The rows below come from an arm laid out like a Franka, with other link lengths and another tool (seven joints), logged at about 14 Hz.
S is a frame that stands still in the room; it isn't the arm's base.
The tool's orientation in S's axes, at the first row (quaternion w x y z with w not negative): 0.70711, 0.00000, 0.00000, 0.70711
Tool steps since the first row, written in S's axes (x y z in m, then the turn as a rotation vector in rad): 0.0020, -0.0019, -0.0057, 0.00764, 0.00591, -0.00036; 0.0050, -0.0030, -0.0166, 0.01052, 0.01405, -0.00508; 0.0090, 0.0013, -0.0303, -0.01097, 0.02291, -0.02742; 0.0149, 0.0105, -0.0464, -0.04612, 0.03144, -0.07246; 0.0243, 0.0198, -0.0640, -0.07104, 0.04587, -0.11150; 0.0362, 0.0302, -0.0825, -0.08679, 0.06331, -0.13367
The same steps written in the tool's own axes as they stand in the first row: -0.0019, -0.0020, -0.0057, 0.00591, -0.00764, -0.00036; -0.0030, -0.0050, -0.0166, 0.01405, -0.01052, -0.00508; 0.0013, -0.0090, -0.0303, 0.02291, 0.01097, -0.02742; 0.0105, -0.0149, -0.0464, 0.03144, 0.04612, -0.07246; 0.0198, -0.0243, -0.0640, 0.04587, 0.07104, -0.11150; 0.0302, -0.0362, -0.0825, 0.06331, 0.08679, -0.13367
